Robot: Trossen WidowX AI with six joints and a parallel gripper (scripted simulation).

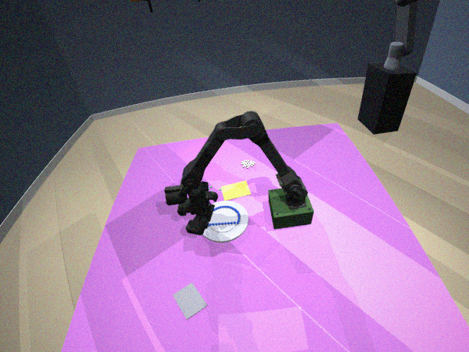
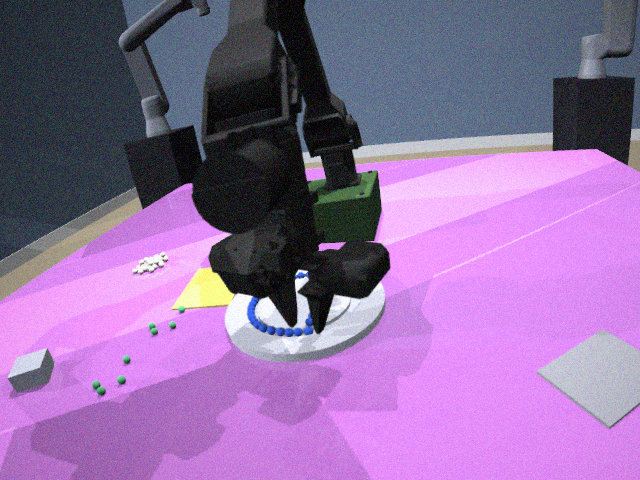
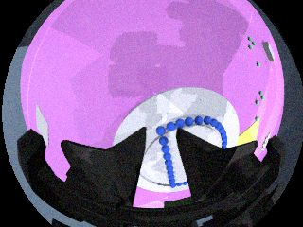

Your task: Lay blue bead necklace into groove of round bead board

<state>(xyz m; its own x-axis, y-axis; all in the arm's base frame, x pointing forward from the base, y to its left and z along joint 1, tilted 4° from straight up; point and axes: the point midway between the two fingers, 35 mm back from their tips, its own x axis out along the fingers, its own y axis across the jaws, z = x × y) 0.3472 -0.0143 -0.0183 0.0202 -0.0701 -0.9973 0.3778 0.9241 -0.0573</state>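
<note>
Right now the round white bead board is 60 mm behind my gripper tip, 20 mm to the right of it and 10 mm below it. From my gripper tip the other things lie so: yellow sheet 180 mm to the right, 130 mm behind, 20 mm below; then grey tile 290 mm to the left, 80 mm ahead, 20 mm below; then cube 350 mm to the right, 80 mm ahead.
</note>
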